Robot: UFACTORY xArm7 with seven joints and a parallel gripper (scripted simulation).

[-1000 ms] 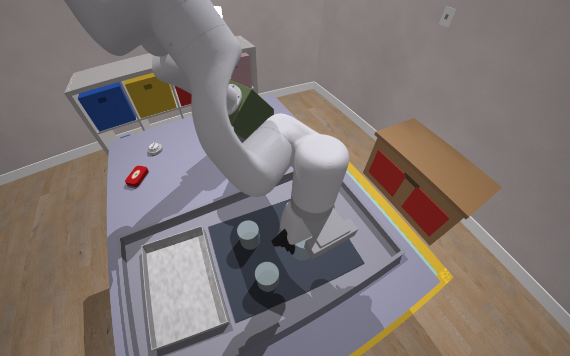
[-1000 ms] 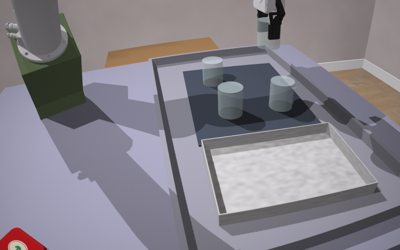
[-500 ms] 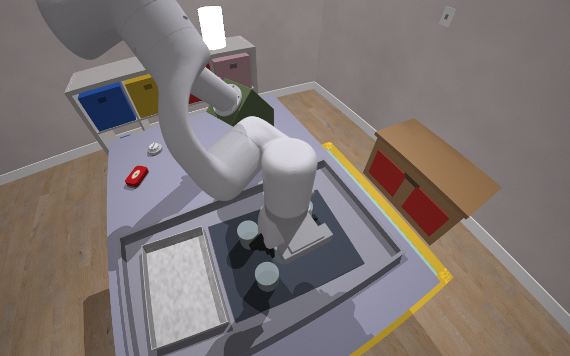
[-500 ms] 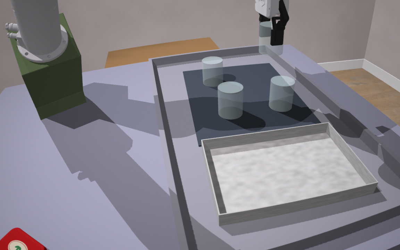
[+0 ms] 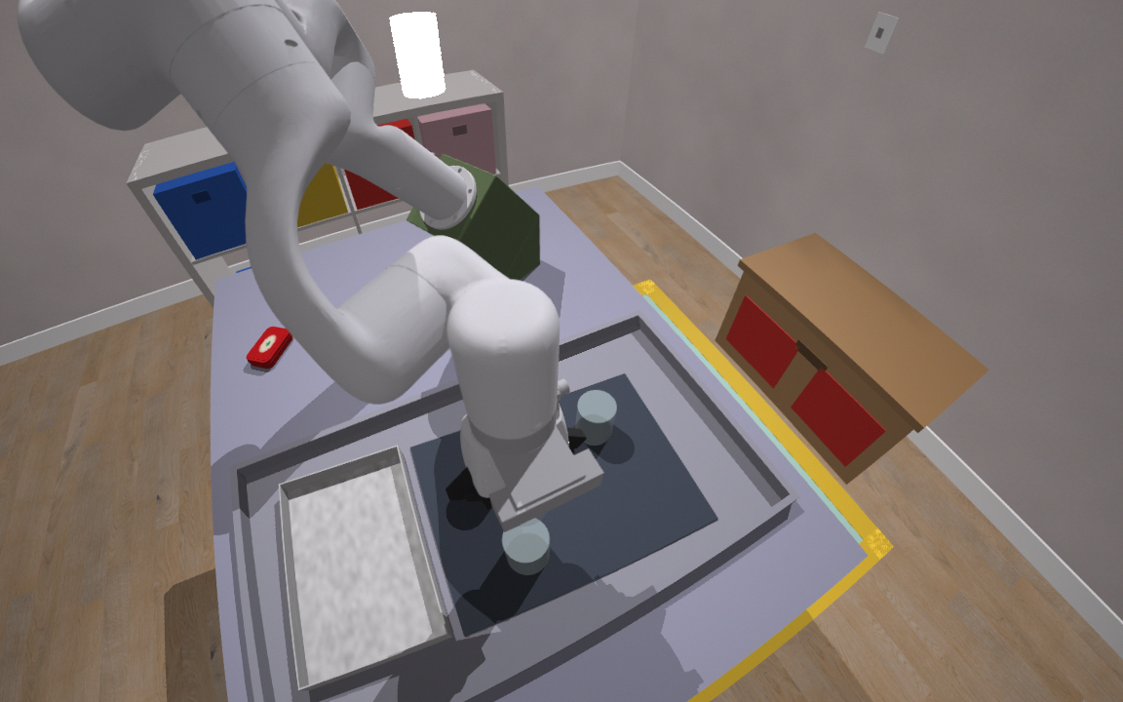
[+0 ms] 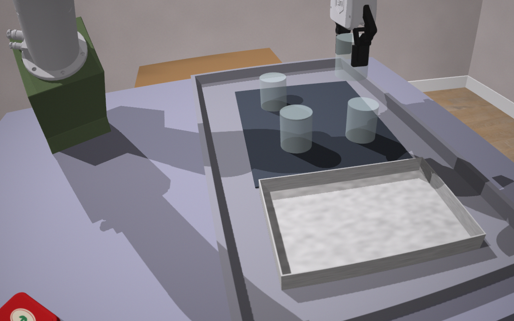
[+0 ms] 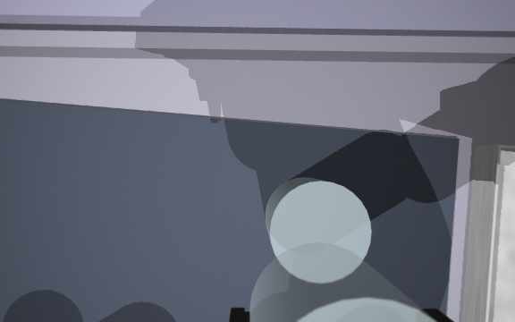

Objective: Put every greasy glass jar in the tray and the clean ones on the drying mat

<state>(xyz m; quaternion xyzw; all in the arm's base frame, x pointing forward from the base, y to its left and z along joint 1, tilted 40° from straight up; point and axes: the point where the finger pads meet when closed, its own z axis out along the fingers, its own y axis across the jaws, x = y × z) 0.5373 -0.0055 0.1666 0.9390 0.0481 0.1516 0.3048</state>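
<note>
Now: the grey tray 240 mm to the right of my hand, 170 mm below it and 70 mm behind it. The rest, counted from my hand: dark drying mat (180 mm below, 80 mm to the left, 50 mm behind); red device (580 mm behind, 340 mm to the right, 170 mm below); white timer (710 mm behind, 240 mm to the right, 170 mm below).
</note>
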